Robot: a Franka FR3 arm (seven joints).
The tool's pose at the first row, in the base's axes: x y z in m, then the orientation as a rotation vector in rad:
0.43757 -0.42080 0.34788 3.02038 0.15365 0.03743
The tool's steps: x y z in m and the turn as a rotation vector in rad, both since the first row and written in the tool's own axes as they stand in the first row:
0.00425 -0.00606 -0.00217 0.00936 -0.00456 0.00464
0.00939 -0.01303 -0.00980 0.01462 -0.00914 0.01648
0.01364 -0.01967 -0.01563 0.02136 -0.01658 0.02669
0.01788 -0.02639 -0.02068 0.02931 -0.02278 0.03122
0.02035 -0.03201 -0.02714 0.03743 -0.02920 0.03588
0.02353 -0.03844 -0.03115 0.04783 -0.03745 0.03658
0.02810 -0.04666 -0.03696 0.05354 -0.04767 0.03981
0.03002 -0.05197 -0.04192 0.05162 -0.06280 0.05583
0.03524 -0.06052 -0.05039 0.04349 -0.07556 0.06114
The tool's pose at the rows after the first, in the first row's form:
0.44113 -0.41413 0.34940 3.02998 0.14682 0.03032
0.44531 -0.40583 0.35625 3.03604 0.12877 0.02407
0.44870 -0.39816 0.36133 3.04323 0.11296 0.01319
0.45209 -0.39051 0.36564 3.05120 0.10590 0.00357
0.45379 -0.38395 0.37143 3.05929 0.09860 -0.00644
0.45619 -0.37681 0.37472 3.06926 0.09726 -0.01985
0.45974 -0.36755 0.37960 3.07453 0.09163 -0.03571
0.46097 -0.36154 0.38393 3.07243 0.06556 -0.05729
0.46505 -0.35158 0.39143 3.06355 0.05595 -0.07553

